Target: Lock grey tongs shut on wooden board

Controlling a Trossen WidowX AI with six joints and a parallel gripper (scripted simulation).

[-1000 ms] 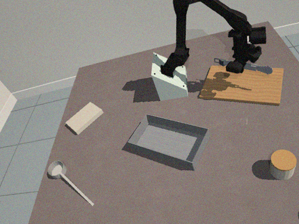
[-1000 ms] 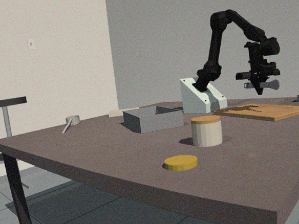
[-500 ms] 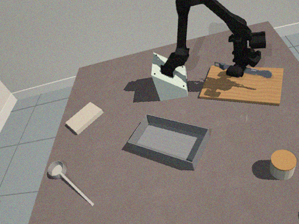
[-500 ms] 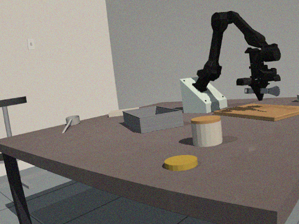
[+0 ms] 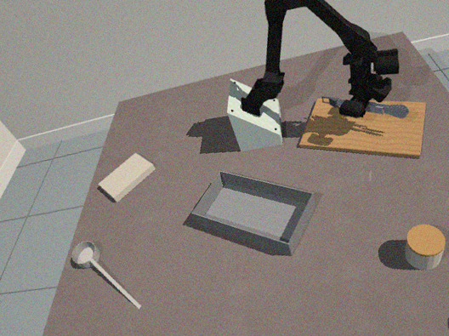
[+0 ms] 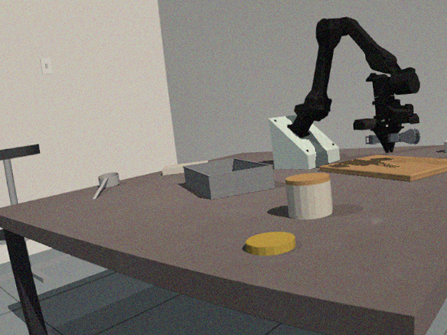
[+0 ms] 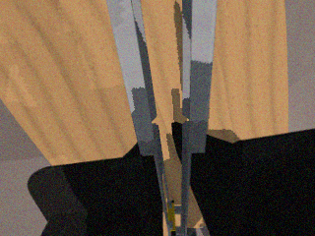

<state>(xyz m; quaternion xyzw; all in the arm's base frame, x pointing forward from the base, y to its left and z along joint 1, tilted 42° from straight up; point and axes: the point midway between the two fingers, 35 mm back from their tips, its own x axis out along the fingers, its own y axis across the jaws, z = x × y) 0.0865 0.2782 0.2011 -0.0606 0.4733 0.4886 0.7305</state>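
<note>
My gripper tip is 4 cm above the wooden board. Round my gripper tip: cork-lidded jar: 48 cm ahead, 1 cm to the left, 1 cm below; then small white cylinder: 33 cm behind, 12 cm to the left, 3 cm below; then roasting tin: 27 cm ahead, 38 cm to the right, 2 cm below.
</note>
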